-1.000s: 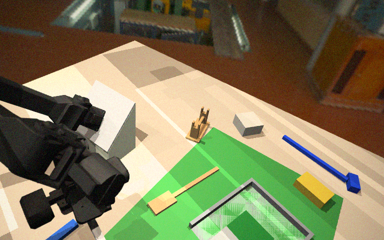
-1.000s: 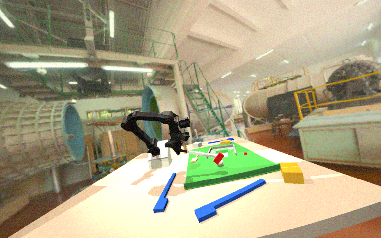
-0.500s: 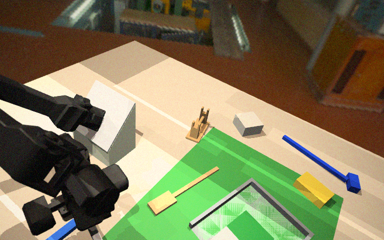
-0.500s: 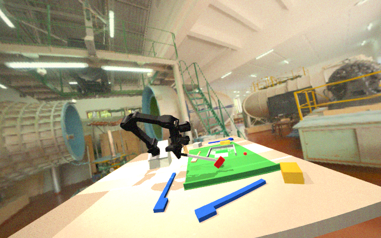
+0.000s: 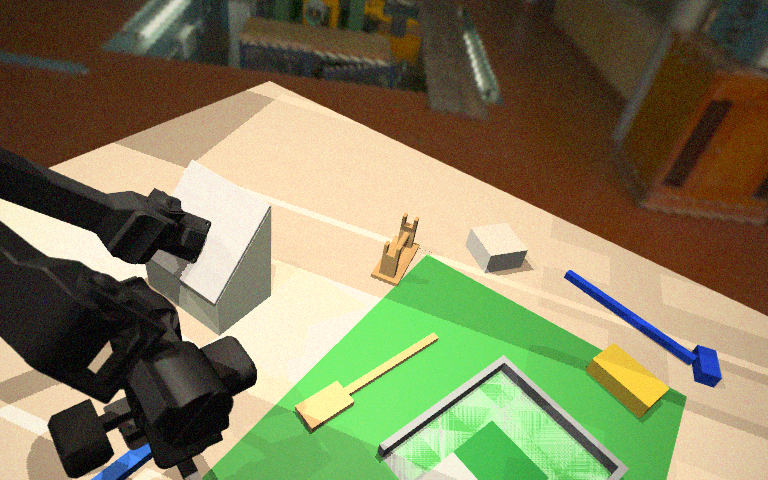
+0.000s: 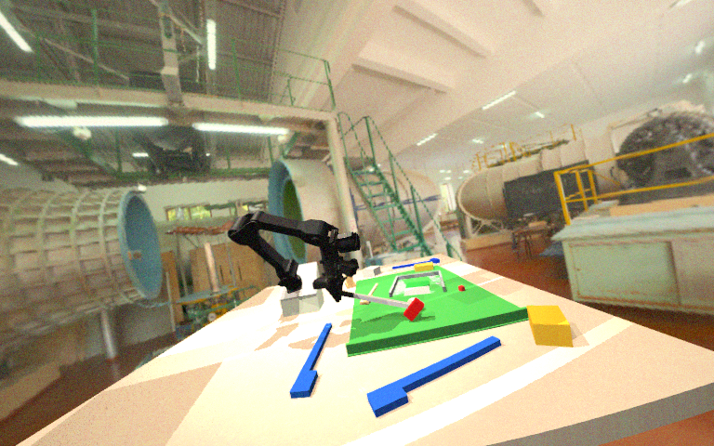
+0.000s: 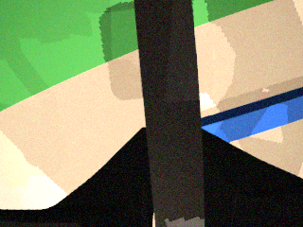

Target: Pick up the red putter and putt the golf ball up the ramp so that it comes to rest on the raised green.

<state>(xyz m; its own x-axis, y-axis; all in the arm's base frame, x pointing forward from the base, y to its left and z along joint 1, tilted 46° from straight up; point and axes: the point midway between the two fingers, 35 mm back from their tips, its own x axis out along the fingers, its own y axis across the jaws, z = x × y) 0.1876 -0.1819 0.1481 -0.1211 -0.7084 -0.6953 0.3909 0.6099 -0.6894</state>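
The putter lies 12 cm ahead of my gripper tip, 5 cm to the right of it and 1 cm below it. The rest, counted from my gripper tip: white golf ball: 24 cm ahead, 3 cm to the right, 6 cm below; then green mat: 28 cm ahead, 15 cm to the left, 8 cm below; then small red marker: 44 cm ahead, 4 cm to the left, 7 cm below.
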